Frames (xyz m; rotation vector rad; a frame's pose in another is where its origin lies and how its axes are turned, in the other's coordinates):
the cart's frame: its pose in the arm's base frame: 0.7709 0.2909 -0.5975 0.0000 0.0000 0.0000
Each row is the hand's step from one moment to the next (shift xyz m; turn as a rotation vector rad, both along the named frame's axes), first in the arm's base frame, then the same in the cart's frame.
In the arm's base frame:
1: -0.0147 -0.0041 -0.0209 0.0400 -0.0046 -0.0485
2: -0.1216 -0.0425 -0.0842 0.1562 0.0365 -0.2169
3: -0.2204 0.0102 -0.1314 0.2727 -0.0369 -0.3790
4: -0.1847 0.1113 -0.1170 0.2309 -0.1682 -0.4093
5: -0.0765 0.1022 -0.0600 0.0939 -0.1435 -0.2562
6: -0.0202 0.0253 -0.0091 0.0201 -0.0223 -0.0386
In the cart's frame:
1: -0.0147 -0.0041 -0.0209 0.0400 -0.0046 -0.0485
2: -0.1216 -0.0425 -0.0842 0.1562 0.0365 -0.2169
3: -0.2204 0.0102 -0.1314 0.2727 -0.0369 -0.3790
4: -0.1847 0.1113 -0.1170 0.2309 -0.1682 -0.4093
5: -0.0765 0.1022 -0.0600 0.0939 -0.1435 -0.2562
6: -0.0202 0.0253 -0.0091 0.0201 -0.0223 -0.0386

